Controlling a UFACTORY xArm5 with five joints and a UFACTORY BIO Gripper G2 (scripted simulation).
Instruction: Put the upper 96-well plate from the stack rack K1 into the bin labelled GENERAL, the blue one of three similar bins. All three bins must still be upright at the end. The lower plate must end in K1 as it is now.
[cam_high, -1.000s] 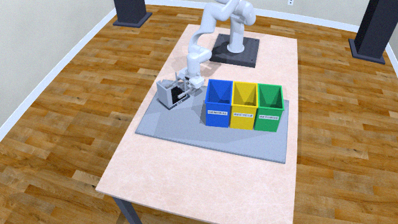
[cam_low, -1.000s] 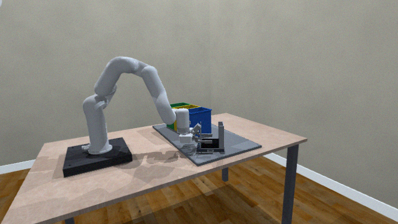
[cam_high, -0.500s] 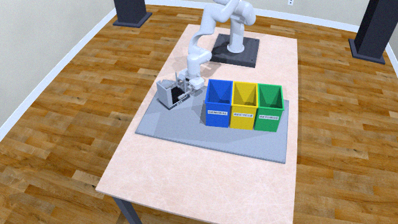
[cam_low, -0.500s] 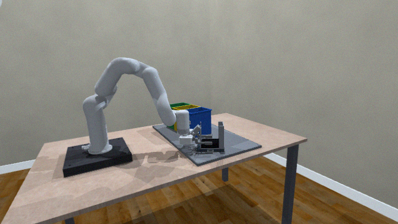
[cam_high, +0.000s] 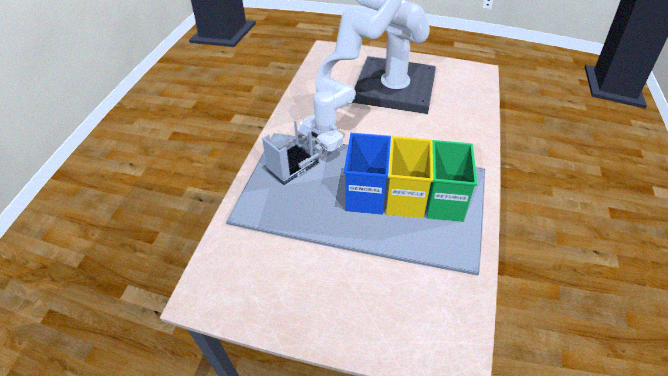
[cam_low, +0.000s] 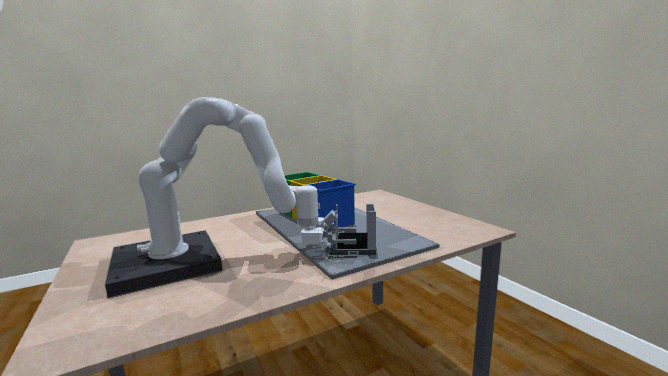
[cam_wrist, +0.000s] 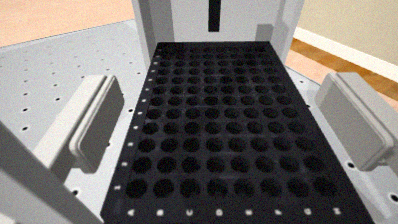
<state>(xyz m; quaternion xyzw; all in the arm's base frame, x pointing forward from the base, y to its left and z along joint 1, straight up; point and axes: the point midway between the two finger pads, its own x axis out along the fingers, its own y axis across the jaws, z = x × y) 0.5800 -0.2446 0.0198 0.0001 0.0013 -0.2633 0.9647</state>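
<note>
Right now my hand is 6 cm short of the blue bin labelled general, 27 cm to the right of it and 4 cm below it. From my hand the other things lie so: yellow recycle bin (4 cm ahead, 40 cm to the left, 4 cm above); then green bin (2 cm ahead, 53 cm to the left, 4 cm above).
</note>
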